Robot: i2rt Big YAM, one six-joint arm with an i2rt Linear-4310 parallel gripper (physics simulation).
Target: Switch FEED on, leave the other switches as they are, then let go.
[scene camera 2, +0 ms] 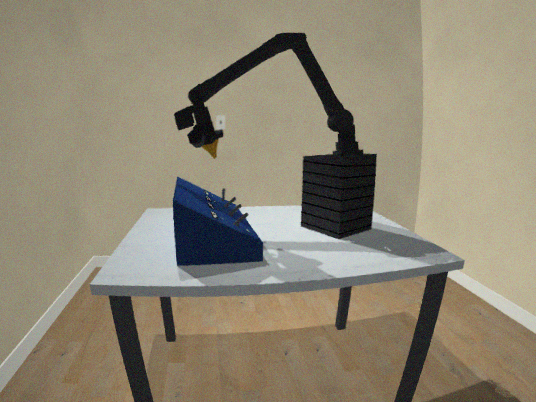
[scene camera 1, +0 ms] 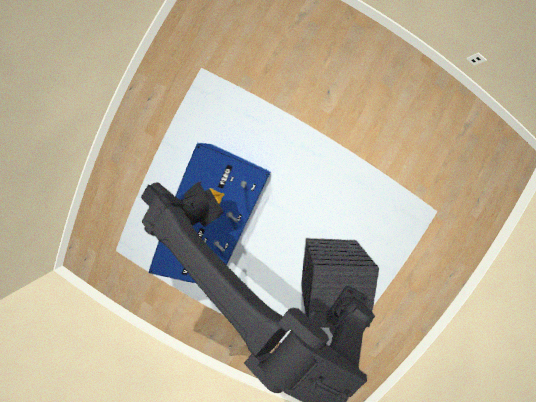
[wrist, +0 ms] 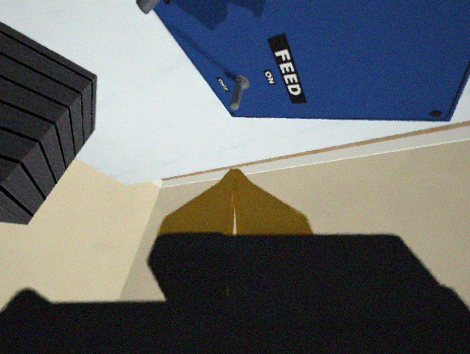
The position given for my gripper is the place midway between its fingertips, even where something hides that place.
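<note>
My gripper [scene camera 1: 222, 195], a blue sloped switch panel [scene camera 1: 217, 169]. Blue sloped switch panel [scene camera 2: 206, 232]. My gripper [wrist: 234, 176], blue sloped switch panel [wrist: 343, 67].
</note>
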